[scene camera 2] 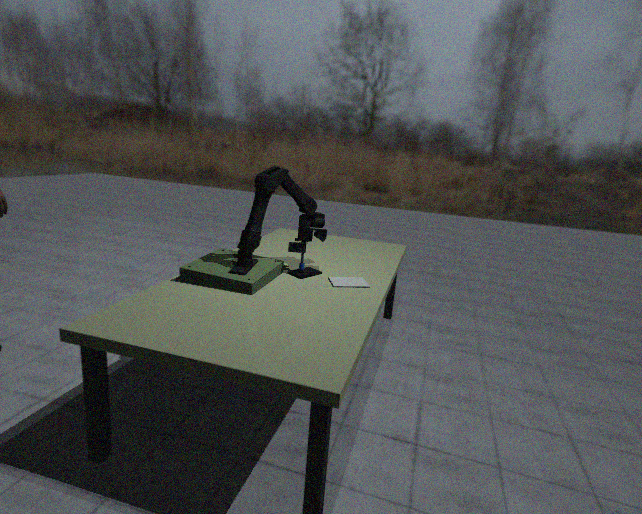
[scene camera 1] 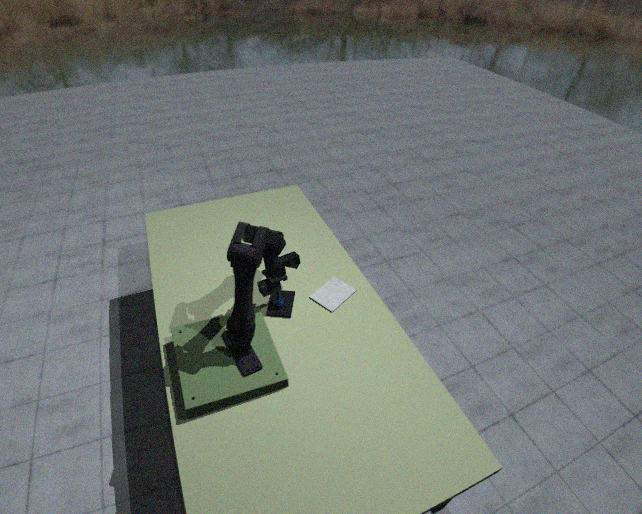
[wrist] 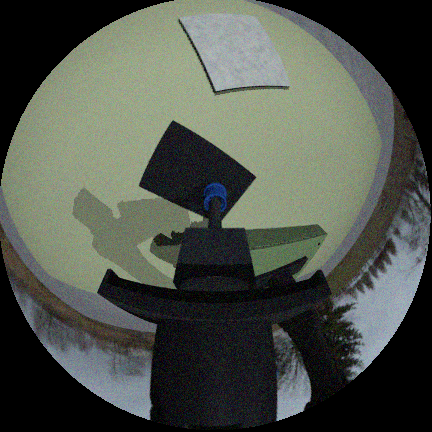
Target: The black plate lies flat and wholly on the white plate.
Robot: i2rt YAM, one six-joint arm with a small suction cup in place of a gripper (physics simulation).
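Places are measured from the arm's base along level axes (x back, y left, z down), in metres.
Where they show: hand, tool point: (scene camera 2: 301, 268) (scene camera 1: 279, 303) (wrist: 214, 192); arm's base, link origin: (scene camera 2: 244, 266) (scene camera 1: 241, 350) (wrist: 276, 273).
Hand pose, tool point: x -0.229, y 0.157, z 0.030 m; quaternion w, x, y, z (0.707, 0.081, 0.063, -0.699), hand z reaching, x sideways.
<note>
Things, the pixels of their top centre, and the offset from my tool point. Level surfaces: height alone.
- black square plate, top centre: (wrist: 198, 178) (scene camera 1: 281, 302) (scene camera 2: 304, 271) dx -0.015, dy +0.018, dz +0.018 m
- white plate, top centre: (wrist: 238, 41) (scene camera 1: 333, 293) (scene camera 2: 348, 281) dx -0.230, dy -0.041, dz +0.022 m
- pale table, surface height: dz +0.028 m
A black square plate (scene camera 1: 287, 311) (scene camera 2: 312, 274) (wrist: 175, 160) lies flat on the table, between the green base and the white plate. The white plate (scene camera 1: 332, 293) (scene camera 2: 348, 282) (wrist: 237, 52) lies flat on the table, apart from the black one, nearer the long edge. The blue suction cup of my gripper (scene camera 1: 279, 302) (scene camera 2: 301, 266) (wrist: 215, 192) points down over the black plate and looks very close to its top. In the wrist view the cup lies toward one side of the plate. I see no plate lifted by the cup. Whether the cup touches the plate is too small to tell.
The arm stands on a thick green base block (scene camera 1: 230, 388) (scene camera 2: 219, 278) (wrist: 280, 252), close to the black plate. The arm's shadow falls on the table beside the base. The pale table (scene camera 1: 342, 406) (scene camera 2: 225, 326) has its long edge beyond the white plate.
</note>
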